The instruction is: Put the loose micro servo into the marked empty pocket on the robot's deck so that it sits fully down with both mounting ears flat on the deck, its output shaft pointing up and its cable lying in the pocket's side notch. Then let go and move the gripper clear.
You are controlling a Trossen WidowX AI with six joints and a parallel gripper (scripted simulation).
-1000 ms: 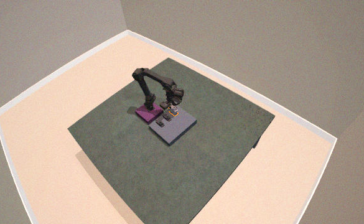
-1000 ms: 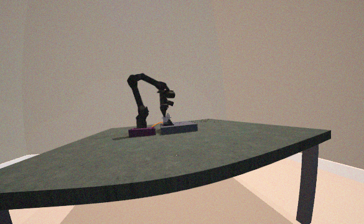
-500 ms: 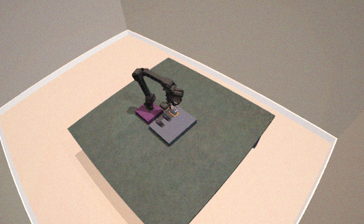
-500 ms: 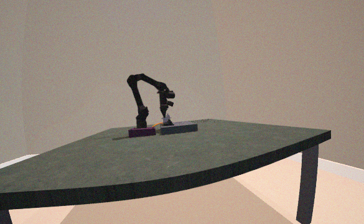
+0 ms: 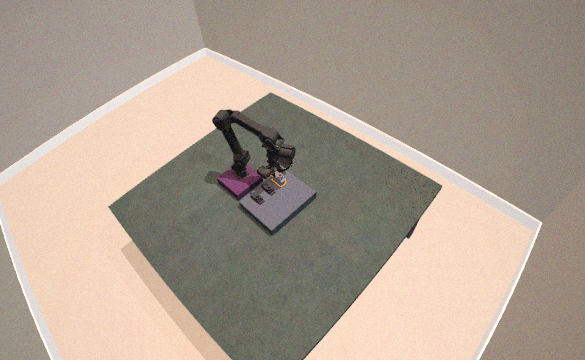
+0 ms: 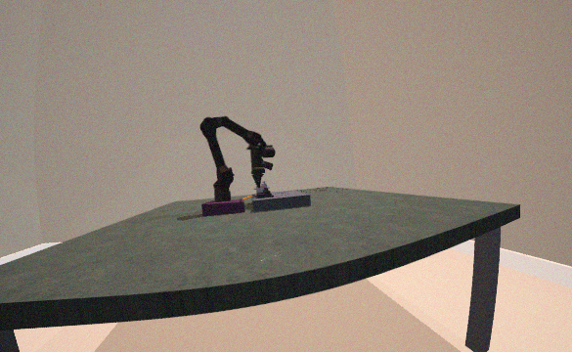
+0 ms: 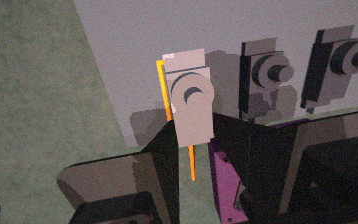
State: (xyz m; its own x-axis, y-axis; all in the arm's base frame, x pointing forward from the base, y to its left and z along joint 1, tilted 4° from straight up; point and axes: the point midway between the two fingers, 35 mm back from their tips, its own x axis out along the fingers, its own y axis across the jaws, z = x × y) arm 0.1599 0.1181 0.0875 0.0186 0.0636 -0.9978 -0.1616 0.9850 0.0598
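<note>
Right now the grey deck is 13 cm ahead of my gripper tip, 5 cm to the right of it and 6 cm below it.
</note>
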